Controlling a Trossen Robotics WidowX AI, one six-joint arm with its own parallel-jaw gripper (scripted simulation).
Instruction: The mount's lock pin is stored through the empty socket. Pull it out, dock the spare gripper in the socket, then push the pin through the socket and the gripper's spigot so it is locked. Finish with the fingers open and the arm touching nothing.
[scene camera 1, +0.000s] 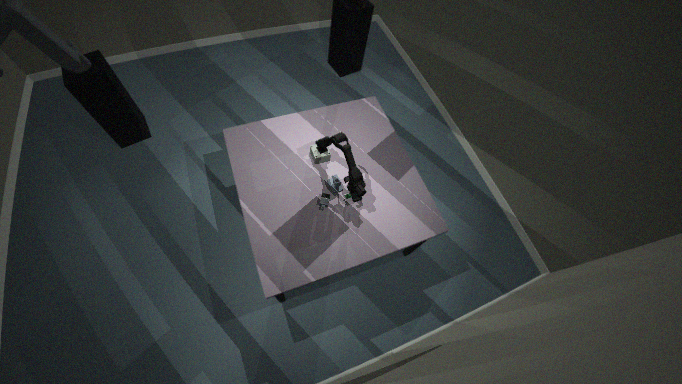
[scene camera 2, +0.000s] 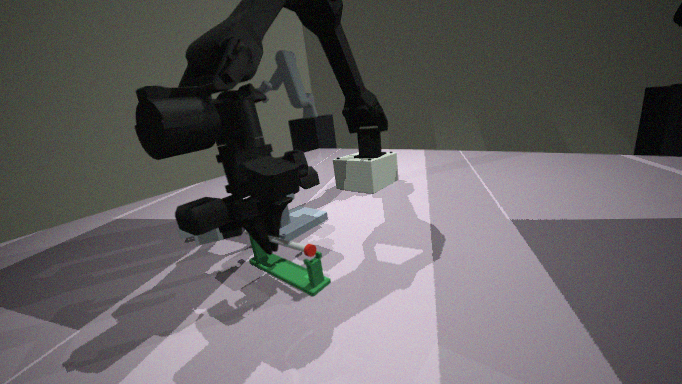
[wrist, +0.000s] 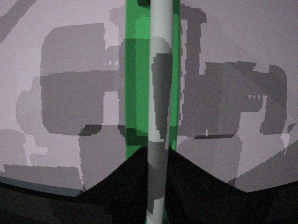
In view: my gripper (scene camera 2: 272, 252), a green cradle (scene camera 2: 310, 280) and a grey mount (scene camera 2: 299, 220).
My gripper is seen too in the wrist view (wrist: 154, 154).
